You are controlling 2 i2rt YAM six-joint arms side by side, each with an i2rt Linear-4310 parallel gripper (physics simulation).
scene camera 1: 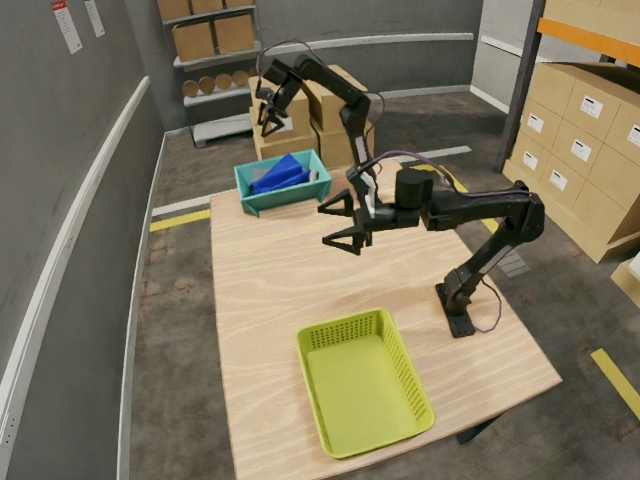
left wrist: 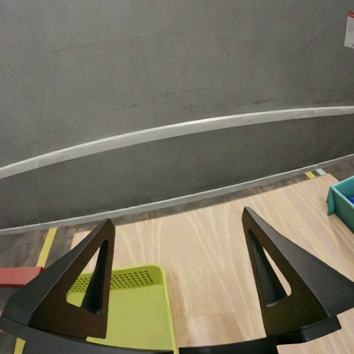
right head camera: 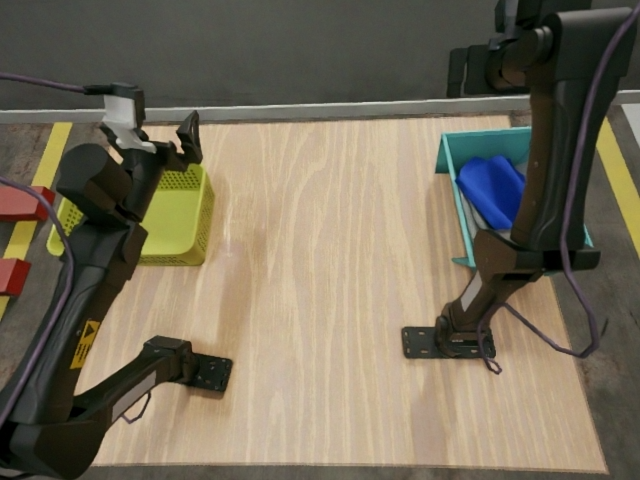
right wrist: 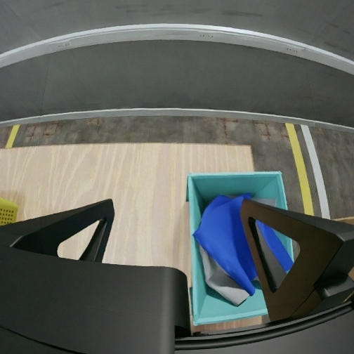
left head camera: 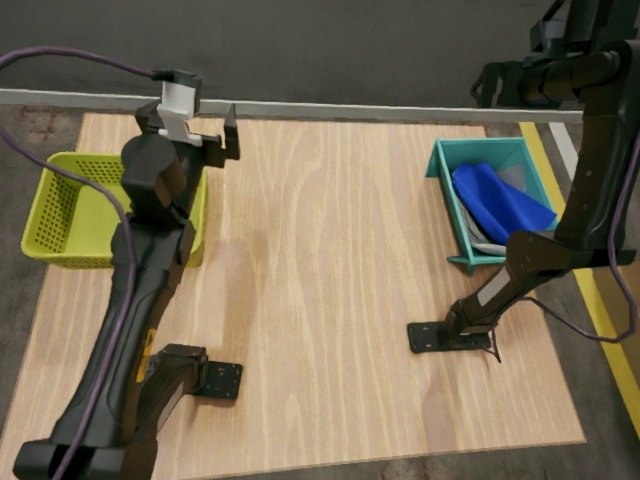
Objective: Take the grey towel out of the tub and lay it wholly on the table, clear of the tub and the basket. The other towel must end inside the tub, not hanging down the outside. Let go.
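A teal tub (left head camera: 480, 150) (right head camera: 485, 143) (scene camera 1: 286, 198) (right wrist: 235, 182) stands at the table's far right in the head views. A blue towel (left head camera: 498, 204) (right head camera: 491, 188) (scene camera 1: 281, 175) (right wrist: 227, 230) lies bunched in it, on top of the grey towel (left head camera: 478, 232) (right wrist: 225, 287), which shows along the tub's left side and at the back. The blue covers much of the grey. My right gripper (scene camera 1: 262, 124) (right wrist: 177, 206) is open and empty, high above and beyond the tub. My left gripper (left head camera: 186, 108) (right head camera: 149, 117) (scene camera 1: 321, 224) (left wrist: 175, 218) is open and empty, raised near the basket.
An empty yellow-green basket (left head camera: 118, 261) (right head camera: 204, 222) (scene camera 1: 405, 379) (left wrist: 169, 305) stands at the left of the table in the head views. The right arm's links pass over the tub's right side in the right head view. Cardboard boxes (scene camera 1: 336, 149) stand behind the table.
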